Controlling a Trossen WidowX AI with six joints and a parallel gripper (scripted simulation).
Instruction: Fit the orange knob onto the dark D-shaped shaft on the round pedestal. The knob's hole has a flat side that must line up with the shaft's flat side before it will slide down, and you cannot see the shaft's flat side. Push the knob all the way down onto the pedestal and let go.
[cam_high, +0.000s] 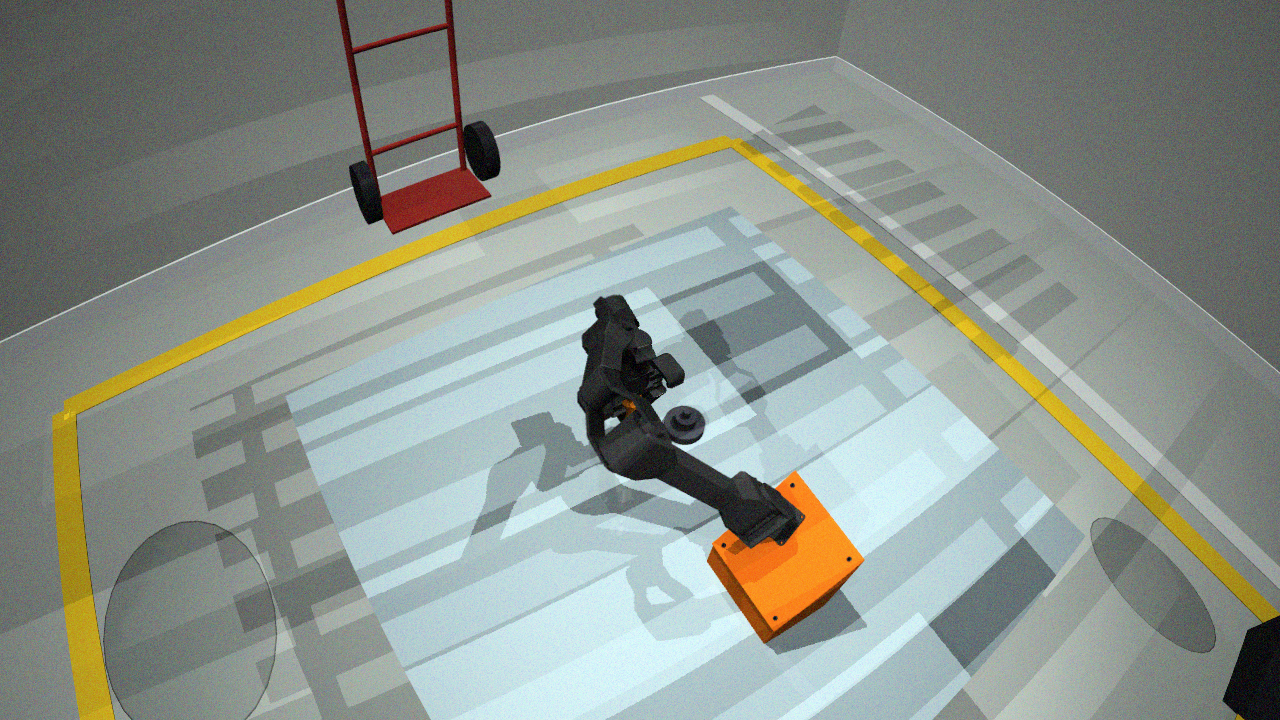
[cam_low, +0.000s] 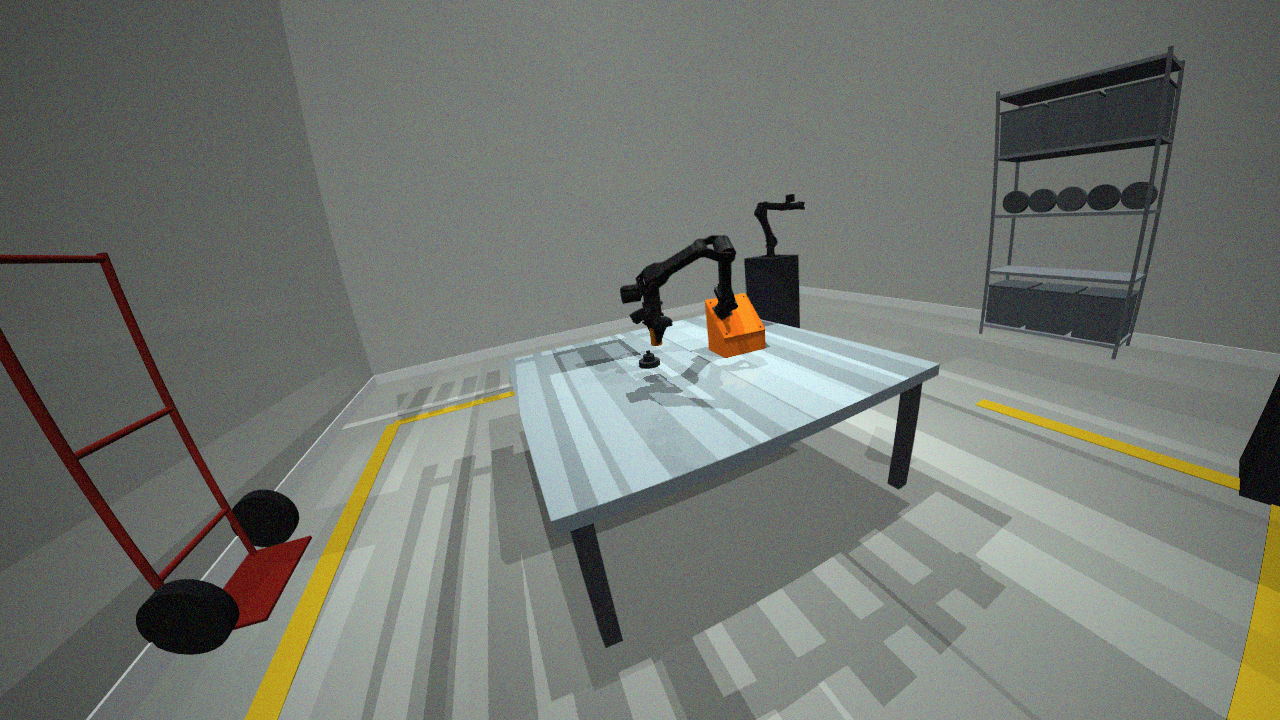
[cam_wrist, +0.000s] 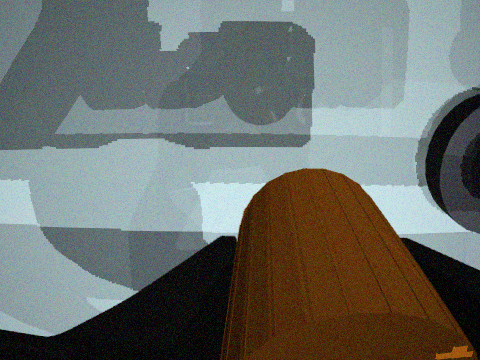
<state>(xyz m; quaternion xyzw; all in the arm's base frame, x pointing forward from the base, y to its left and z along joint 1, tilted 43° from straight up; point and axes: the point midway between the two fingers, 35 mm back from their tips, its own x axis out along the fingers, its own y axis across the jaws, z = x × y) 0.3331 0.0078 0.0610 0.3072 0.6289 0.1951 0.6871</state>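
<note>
Now: gripper tip 20 mm past the round dark pedestal, 130 mm to the left of it and 100 mm above it. The rest, counted from my gripper tip: orange knob (20 mm above).
</note>
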